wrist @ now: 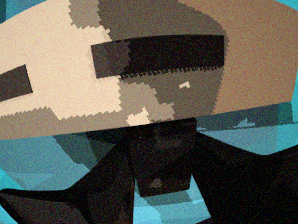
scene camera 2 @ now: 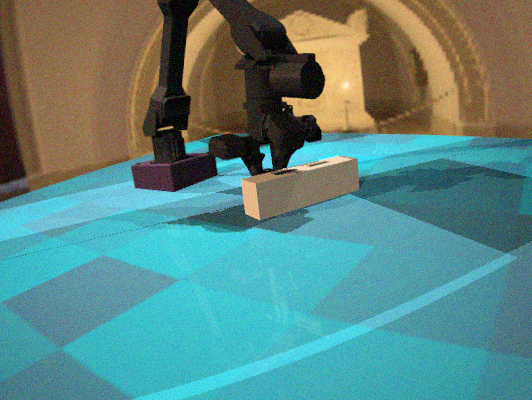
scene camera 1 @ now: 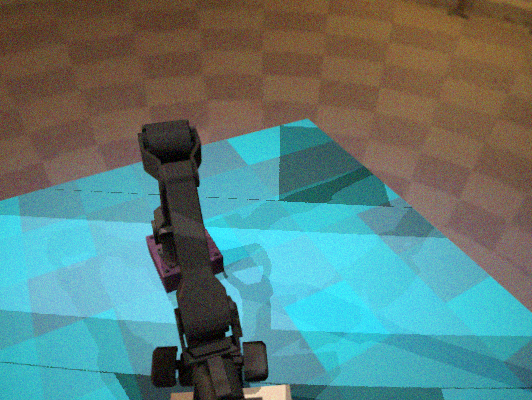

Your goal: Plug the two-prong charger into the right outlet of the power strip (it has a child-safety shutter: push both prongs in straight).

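Observation:
Dark two-prong charger (wrist: 162, 154) visible. My gripper (scene camera 2: 270, 188) (scene camera 1: 213, 380) (wrist: 156, 137) visible too.

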